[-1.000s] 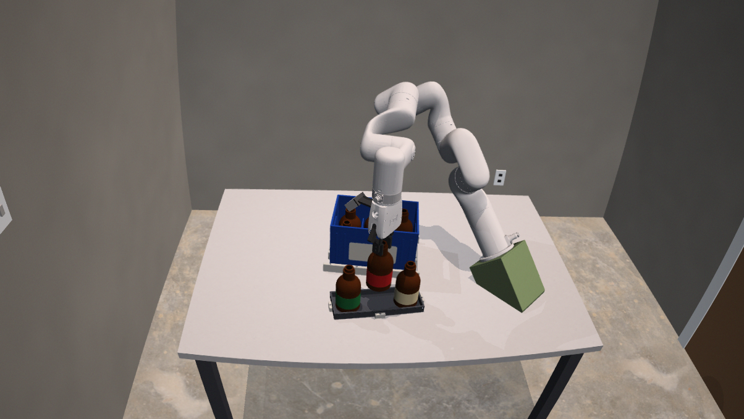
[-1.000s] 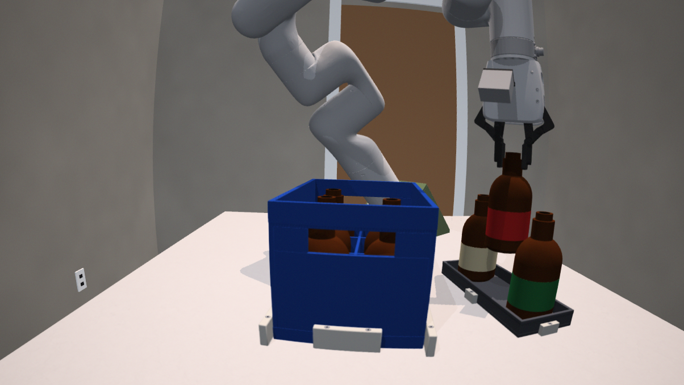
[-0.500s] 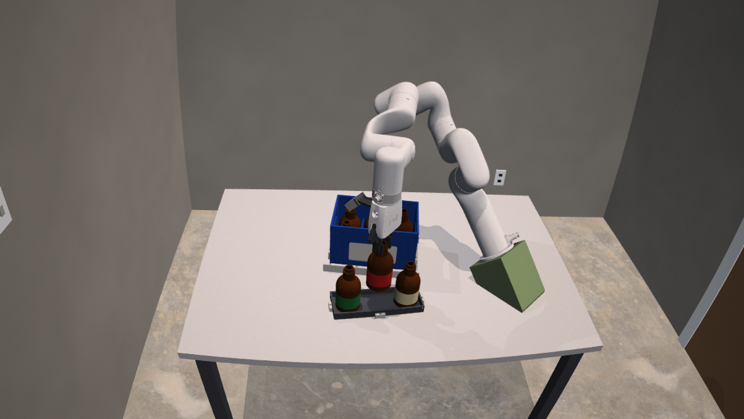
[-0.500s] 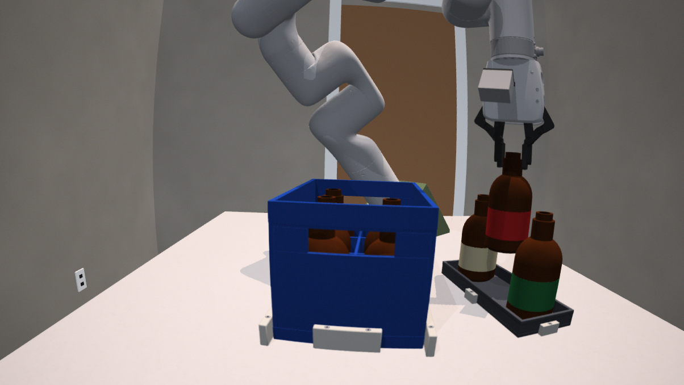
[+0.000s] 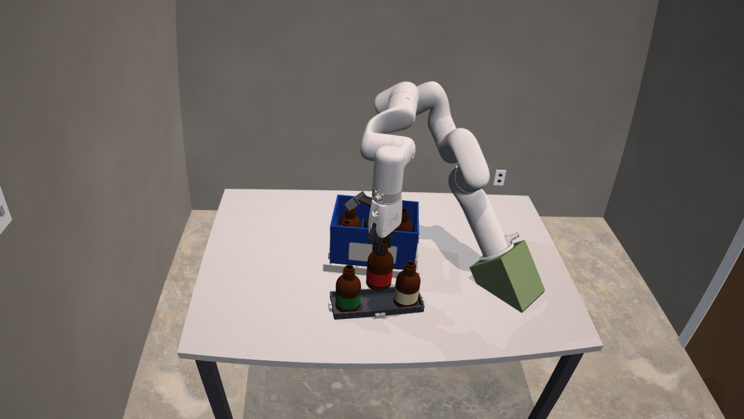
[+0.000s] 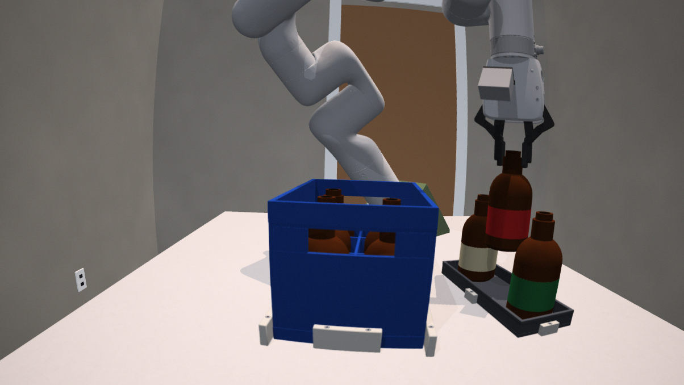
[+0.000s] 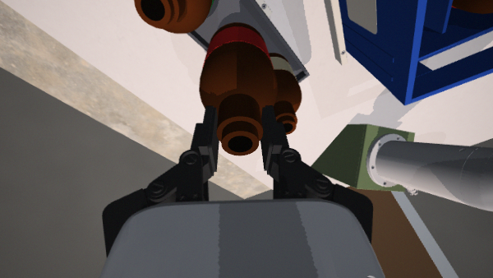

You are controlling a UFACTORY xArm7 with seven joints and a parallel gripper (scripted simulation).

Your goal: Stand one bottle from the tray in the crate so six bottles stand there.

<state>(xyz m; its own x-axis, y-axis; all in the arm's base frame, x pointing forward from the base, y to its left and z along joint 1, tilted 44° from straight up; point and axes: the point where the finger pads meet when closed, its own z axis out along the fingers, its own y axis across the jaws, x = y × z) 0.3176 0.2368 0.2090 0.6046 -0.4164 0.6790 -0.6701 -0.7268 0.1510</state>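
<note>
My gripper is now 7 cm above the red-labelled bottle. From my hand the other things lie so: blue crate: 24 cm to the right, 15 cm below, 4 cm behind; then dark tray: 22 cm below.
</note>
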